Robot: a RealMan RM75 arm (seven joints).
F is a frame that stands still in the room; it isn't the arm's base.
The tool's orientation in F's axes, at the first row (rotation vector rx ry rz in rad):
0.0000 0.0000 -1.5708
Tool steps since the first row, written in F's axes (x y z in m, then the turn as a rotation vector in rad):
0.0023 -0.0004 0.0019 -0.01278 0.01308 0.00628
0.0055 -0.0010 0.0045 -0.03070 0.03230 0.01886
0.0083 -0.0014 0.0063 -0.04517 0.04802 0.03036
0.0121 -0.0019 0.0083 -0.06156 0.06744 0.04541
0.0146 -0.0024 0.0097 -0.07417 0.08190 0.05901
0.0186 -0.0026 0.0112 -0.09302 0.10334 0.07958
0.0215 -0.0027 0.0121 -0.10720 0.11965 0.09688
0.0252 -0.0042 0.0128 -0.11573 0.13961 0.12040
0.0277 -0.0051 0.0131 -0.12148 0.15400 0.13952
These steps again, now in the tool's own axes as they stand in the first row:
0.0004 0.0023 0.0019 -0.01308 -0.01278 0.00628
0.0010 0.0055 0.0045 -0.03230 -0.03070 0.01886
0.0014 0.0083 0.0063 -0.04802 -0.04517 0.03036
0.0019 0.0121 0.0083 -0.06744 -0.06156 0.04541
0.0024 0.0146 0.0097 -0.08190 -0.07417 0.05901
0.0026 0.0186 0.0112 -0.10334 -0.09302 0.07958
0.0027 0.0215 0.0121 -0.11965 -0.10720 0.09688
0.0042 0.0252 0.0128 -0.13961 -0.11573 0.12040
0.0051 0.0277 0.0131 -0.15400 -0.12148 0.13952

